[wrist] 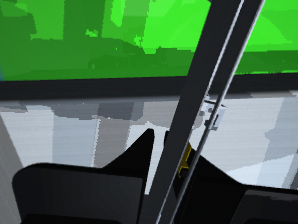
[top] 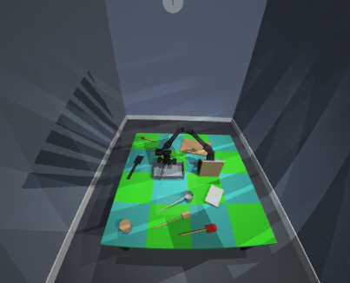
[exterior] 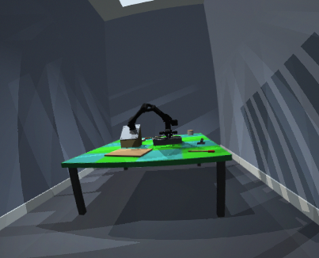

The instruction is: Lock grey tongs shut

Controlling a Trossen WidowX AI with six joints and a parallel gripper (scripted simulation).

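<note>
Now: gripper tip 20 mm past the grey roasting tin, 50 mm to the right of it and 10 mm above it. Round my gripper tip: wooden board 320 mm behind, 340 mm to the right, 30 mm below; then white block 440 mm behind, 300 mm to the left, 20 mm below; then black spatula 340 mm ahead, 10 mm to the right, 30 mm below.
</note>
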